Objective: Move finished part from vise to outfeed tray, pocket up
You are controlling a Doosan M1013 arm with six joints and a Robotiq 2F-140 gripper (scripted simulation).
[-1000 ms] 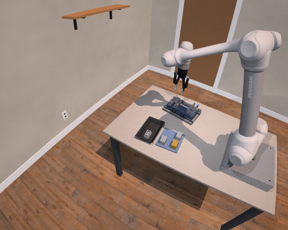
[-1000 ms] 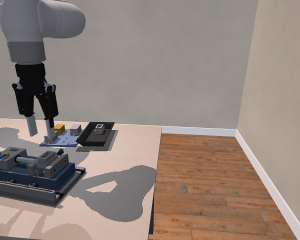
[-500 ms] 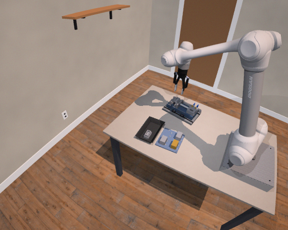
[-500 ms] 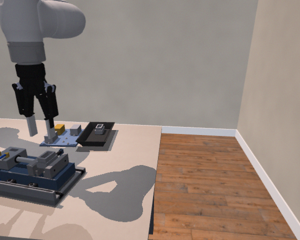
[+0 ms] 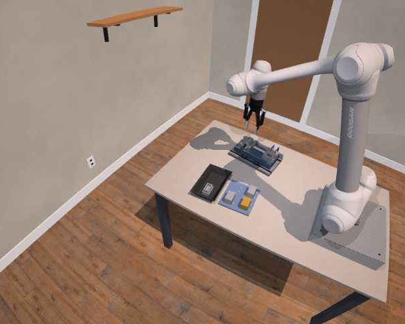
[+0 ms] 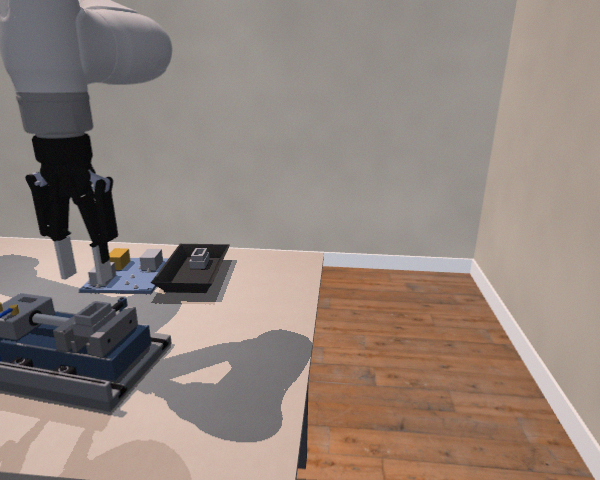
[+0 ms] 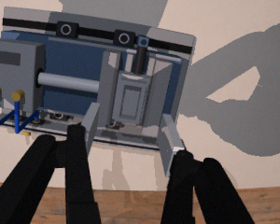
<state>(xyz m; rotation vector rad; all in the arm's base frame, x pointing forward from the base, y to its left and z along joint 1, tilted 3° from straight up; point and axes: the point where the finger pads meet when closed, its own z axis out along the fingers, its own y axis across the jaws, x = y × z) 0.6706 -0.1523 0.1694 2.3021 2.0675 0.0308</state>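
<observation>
The blue vise lies 16 cm below my hand, 6 cm behind it and 1 cm to the left of it. Also, from my hand: blue fixture plate (35 cm to the left, 20 cm below, 13 cm behind); then yellow block (39 cm to the left, 18 cm below, 18 cm behind).
</observation>
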